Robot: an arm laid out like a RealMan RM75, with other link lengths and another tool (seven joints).
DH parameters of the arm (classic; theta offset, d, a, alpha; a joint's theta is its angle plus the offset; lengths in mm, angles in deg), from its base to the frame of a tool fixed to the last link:
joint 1: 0 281.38 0 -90
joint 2: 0 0 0 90
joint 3: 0 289.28 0 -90
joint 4: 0 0 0 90
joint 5: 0 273 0 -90
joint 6: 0 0 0 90
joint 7: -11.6 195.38 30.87 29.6
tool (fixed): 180 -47.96 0 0
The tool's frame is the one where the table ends.
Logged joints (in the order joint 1, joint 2, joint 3, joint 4, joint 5, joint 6, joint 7), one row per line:
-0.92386, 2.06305, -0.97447, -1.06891, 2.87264, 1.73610, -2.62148
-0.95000, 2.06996, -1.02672, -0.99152, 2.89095, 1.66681, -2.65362
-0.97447, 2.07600, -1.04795, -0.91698, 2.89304, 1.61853, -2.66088
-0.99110, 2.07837, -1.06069, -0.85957, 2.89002, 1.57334, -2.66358
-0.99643, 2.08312, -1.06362, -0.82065, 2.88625, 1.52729, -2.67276
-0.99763, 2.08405, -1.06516, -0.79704, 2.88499, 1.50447, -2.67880
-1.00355, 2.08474, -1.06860, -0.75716, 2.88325, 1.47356, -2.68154
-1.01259, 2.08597, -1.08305, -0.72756, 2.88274, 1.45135, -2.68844
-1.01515, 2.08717, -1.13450, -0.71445, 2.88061, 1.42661, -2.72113
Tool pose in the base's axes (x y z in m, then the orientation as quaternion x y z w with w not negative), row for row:
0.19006, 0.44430, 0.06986, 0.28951, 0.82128, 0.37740, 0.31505
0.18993, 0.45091, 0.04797, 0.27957, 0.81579, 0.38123, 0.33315
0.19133, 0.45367, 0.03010, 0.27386, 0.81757, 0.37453, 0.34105
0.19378, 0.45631, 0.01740, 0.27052, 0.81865, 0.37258, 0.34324
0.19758, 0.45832, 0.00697, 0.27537, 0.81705, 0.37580, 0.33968
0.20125, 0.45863, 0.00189, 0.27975, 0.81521, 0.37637, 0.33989
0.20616, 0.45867, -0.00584, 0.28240, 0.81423, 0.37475, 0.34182
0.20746, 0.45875, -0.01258, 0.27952, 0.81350, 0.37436, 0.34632
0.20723, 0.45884, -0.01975, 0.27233, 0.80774, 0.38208, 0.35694
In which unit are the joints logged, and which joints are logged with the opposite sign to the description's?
The joints are logged in radians. Opposite sign: joint 1, joint 5, joint 6, joint 7.
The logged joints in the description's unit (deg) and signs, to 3 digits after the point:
52.933, 118.204, -55.833, -61.244, -164.590, -99.471, 150.200
54.431, 118.600, -58.827, -56.810, -165.639, -95.501, 152.041
55.833, 118.946, -60.043, -52.539, -165.759, -92.735, 152.457
56.786, 119.082, -60.773, -49.250, -165.586, -90.146, 152.612
57.091, 119.354, -60.941, -47.020, -165.370, -87.507, 153.138
57.160, 119.407, -61.029, -45.667, -165.298, -86.200, 153.484
57.499, 119.447, -61.226, -43.382, -165.198, -84.429, 153.641
58.017, 119.517, -62.054, -41.686, -165.169, -83.156, 154.036
58.164, 119.586, -65.002, -40.935, -165.047, -81.739, 155.909

